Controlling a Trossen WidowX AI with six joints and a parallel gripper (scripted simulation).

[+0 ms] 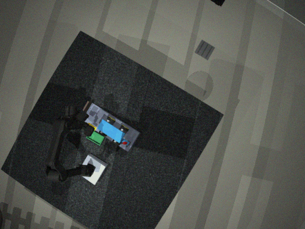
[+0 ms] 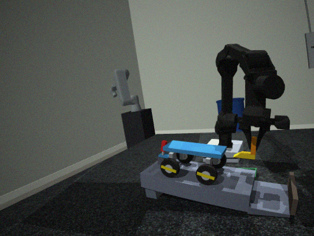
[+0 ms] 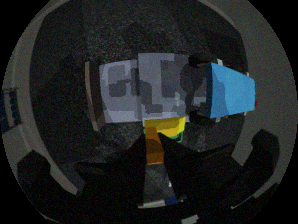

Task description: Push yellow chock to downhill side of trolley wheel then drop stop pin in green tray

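Now: gripper tip 29 cm to the left of the red-headed stop pin. Also, from my gripper tip: green tray: 14 cm below, 8 cm behind, 5 cm to the right; then yellow chock: 2 cm to the right, 1 cm below; then brown end board: 10 cm to the left, 10 cm below, 6 cm ahead.
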